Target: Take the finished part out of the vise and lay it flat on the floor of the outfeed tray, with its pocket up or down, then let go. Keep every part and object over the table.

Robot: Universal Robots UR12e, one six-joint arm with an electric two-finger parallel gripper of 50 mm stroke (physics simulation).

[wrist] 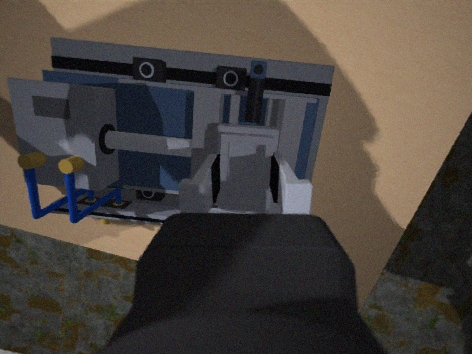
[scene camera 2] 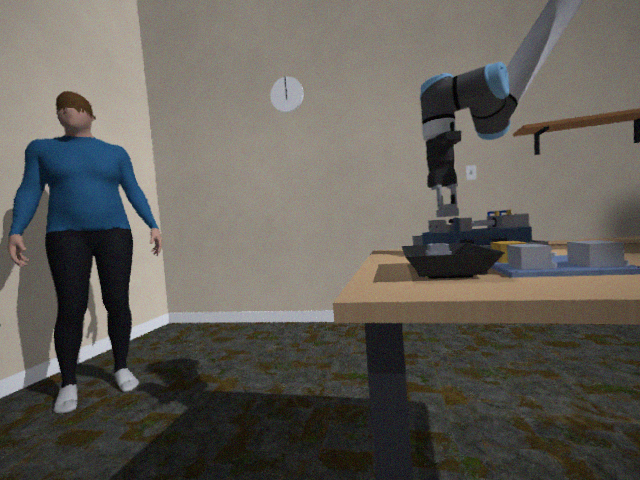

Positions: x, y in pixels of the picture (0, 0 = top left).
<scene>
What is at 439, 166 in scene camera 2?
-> The gripper.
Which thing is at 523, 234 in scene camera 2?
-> A vise.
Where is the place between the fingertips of the gripper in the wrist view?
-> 245, 169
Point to a vise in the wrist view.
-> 141, 109
</scene>
